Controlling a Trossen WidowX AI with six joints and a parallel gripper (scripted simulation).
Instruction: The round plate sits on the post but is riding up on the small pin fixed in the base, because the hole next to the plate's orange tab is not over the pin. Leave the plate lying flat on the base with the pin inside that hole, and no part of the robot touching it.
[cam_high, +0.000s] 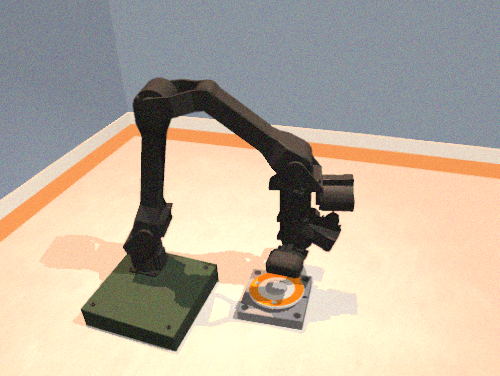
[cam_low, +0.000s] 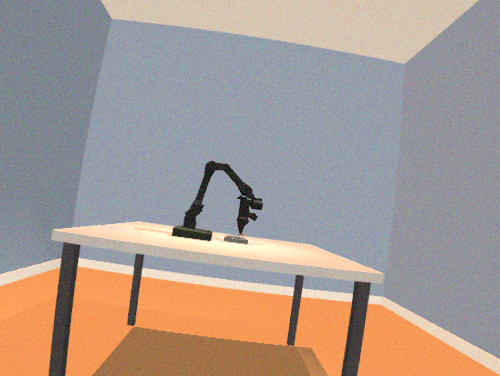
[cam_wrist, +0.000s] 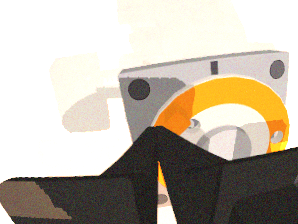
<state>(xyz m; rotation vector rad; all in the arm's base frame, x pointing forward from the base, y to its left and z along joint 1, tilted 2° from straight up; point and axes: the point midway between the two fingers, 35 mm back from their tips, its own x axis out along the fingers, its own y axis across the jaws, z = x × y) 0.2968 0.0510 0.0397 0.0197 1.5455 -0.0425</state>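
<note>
Right now my gripper tip is 3 cm past the base, 5 cm to the left of it and 2 cm above it.
</note>
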